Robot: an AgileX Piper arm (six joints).
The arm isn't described. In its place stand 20 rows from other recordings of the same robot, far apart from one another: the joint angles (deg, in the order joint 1, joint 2, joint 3, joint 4, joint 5, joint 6), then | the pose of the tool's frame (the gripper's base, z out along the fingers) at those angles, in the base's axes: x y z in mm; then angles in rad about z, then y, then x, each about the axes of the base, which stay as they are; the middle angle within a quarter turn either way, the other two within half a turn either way.
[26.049, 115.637, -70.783, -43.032, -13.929, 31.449] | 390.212, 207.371, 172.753, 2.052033, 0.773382, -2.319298
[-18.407, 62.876, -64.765, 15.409, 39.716, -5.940] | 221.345, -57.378, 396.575, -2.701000, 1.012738, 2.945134
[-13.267, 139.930, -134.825, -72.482, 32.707, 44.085] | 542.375, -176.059, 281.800, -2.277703, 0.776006, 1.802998
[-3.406, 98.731, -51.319, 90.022, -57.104, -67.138] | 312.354, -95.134, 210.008, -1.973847, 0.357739, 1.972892
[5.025, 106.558, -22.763, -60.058, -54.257, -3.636] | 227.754, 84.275, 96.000, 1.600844, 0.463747, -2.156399
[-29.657, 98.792, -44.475, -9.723, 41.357, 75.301] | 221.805, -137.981, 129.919, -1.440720, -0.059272, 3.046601
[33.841, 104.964, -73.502, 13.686, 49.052, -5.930] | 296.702, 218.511, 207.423, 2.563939, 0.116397, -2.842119
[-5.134, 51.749, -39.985, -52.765, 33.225, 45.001] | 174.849, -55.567, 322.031, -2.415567, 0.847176, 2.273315
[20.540, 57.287, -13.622, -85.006, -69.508, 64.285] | 81.544, 121.236, 227.860, 1.782582, -0.023749, -1.726535
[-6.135, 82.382, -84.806, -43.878, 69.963, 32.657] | 277.558, -89.432, 405.131, -2.393054, 0.363103, 2.306376
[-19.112, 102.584, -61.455, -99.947, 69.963, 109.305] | 301.803, -193.699, 253.646, -1.884960, 0.048933, 1.641906
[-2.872, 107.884, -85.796, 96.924, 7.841, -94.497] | 456.263, -10.550, 302.151, 2.903595, 1.277594, -2.833753
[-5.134, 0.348, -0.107, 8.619, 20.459, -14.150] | 53.688, -0.038, 181.755, -3.101605, 1.298568, 3.015014
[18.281, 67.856, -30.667, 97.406, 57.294, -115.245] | 166.184, 134.869, 266.297, 1.720551, 0.229311, -1.773534
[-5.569, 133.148, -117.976, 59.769, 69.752, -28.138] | 500.219, 25.342, 232.094, 2.865201, 0.341223, -2.163097
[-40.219, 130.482, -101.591, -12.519, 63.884, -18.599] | 336.137, -307.444, 142.104, -2.865065, -0.089596, 2.960655
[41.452, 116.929, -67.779, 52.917, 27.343, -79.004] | 276.220, 288.455, 124.007, 1.780133, 0.090629, -2.533665
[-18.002, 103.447, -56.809, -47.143, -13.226, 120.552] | 366.911, -103.183, 190.213, -1.525855, 1.001080, 2.960246
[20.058, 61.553, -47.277, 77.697, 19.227, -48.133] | 209.968, 107.833, 350.804, 2.415879, 0.854684, -1.914984
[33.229, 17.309, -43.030, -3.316, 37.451, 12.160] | 32.320, 17.346, 380.283, 1.922792, 1.015144, -1.793249
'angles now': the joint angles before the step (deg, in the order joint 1, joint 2, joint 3, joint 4, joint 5, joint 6). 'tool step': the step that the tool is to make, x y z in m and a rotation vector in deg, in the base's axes. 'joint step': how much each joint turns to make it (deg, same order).
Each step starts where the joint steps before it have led.
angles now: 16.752, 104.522, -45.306, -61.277, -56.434, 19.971
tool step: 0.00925, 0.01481, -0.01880, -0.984, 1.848, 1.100
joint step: 2.100, 4.968, -2.872, 0.917, 0.747, -0.551
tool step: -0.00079, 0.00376, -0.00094, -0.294, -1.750, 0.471
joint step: 0.724, 0.334, -0.032, 1.123, -0.199, -2.460
